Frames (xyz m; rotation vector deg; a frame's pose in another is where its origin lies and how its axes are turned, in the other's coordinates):
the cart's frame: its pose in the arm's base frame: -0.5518 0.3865 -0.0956 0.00 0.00 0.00
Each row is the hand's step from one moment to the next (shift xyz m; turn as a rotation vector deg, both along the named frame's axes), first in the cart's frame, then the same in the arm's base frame.
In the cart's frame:
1: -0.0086 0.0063 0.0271 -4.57 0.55 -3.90
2: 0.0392 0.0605 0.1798 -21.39 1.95 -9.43
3: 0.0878 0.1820 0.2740 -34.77 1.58 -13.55
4: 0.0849 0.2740 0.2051 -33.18 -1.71 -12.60
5: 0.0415 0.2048 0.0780 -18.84 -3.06 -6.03
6: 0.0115 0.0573 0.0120 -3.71 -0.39 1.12
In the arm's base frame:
1: -0.0086 0.0063 0.0271 -4.57 0.55 -3.90
2: 0.0392 0.0605 0.1798 -21.39 1.95 -9.43
3: 0.0878 0.1820 0.2740 -34.77 1.58 -13.55
4: 0.0849 0.2740 0.2051 -33.18 -1.71 -12.60
5: 0.0415 0.2048 0.0780 -18.84 -3.06 -6.03
6: 0.0115 0.0573 0.0120 -3.71 -0.39 1.12

